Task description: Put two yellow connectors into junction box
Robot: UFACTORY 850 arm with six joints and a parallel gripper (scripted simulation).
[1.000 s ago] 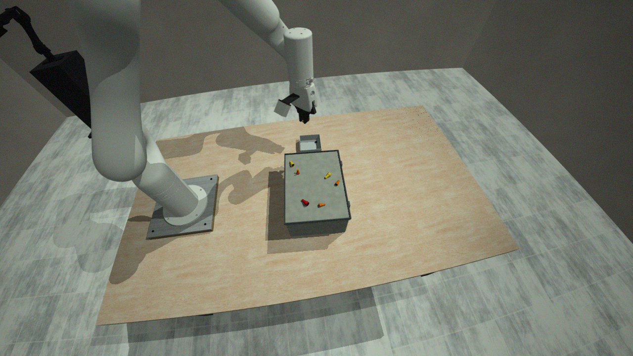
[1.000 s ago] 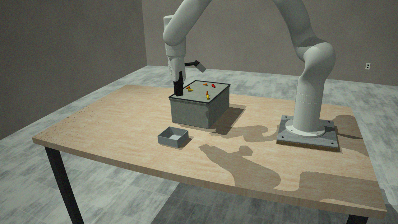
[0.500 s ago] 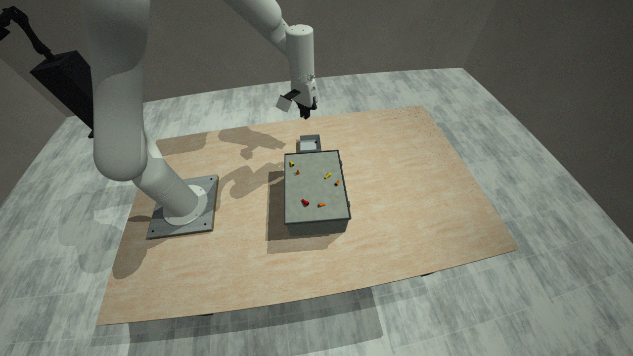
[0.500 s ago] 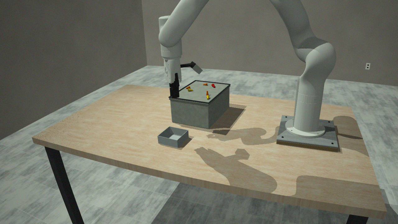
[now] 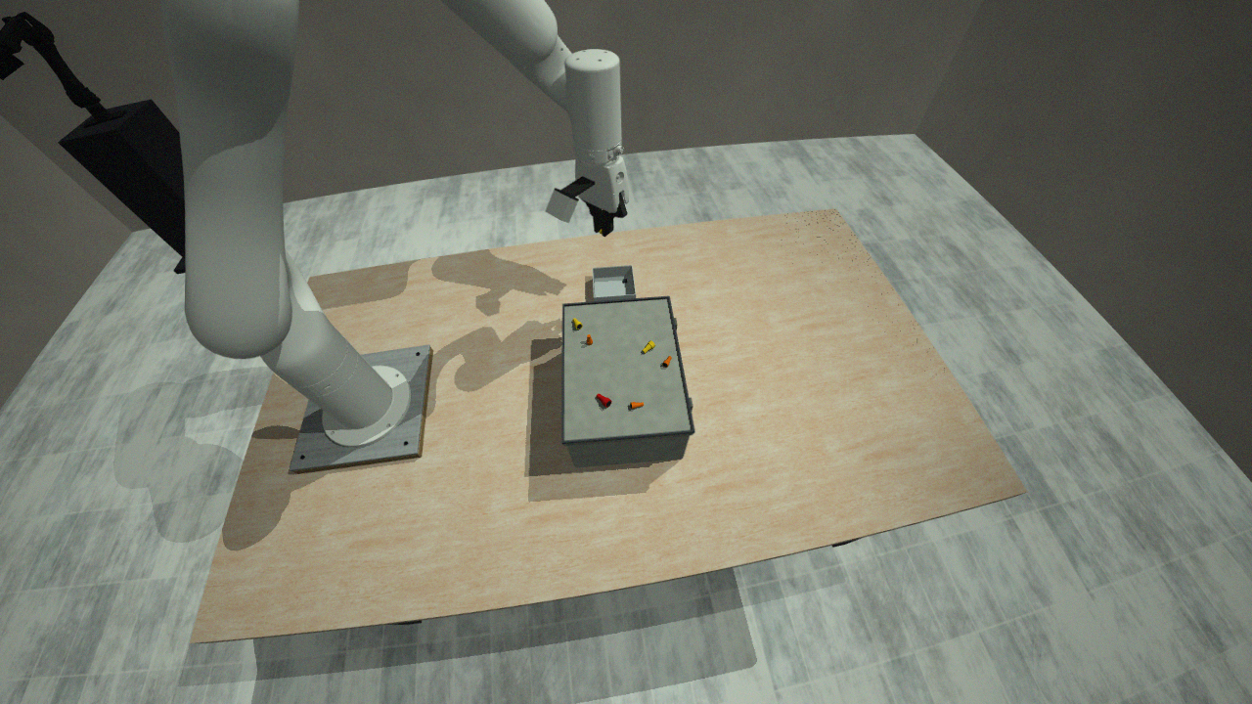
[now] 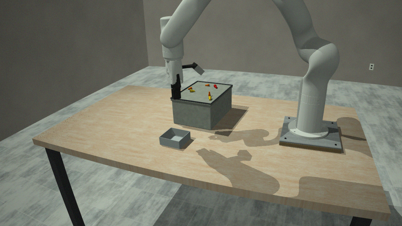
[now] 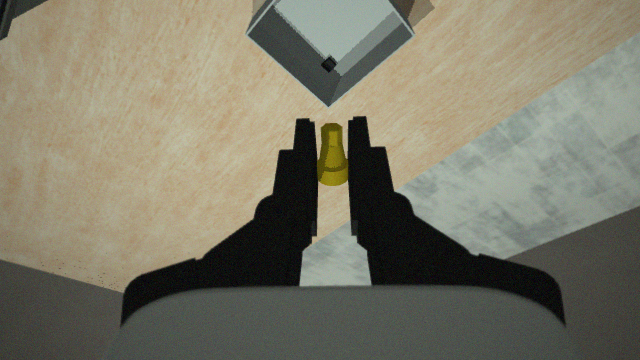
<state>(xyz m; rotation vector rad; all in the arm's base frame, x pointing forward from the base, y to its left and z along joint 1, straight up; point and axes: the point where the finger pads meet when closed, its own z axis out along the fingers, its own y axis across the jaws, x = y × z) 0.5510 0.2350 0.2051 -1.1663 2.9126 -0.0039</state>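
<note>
Now: the grey tool case 1 cm behind my hand, 29 cm to the right of it and 12 cm below it.
</note>
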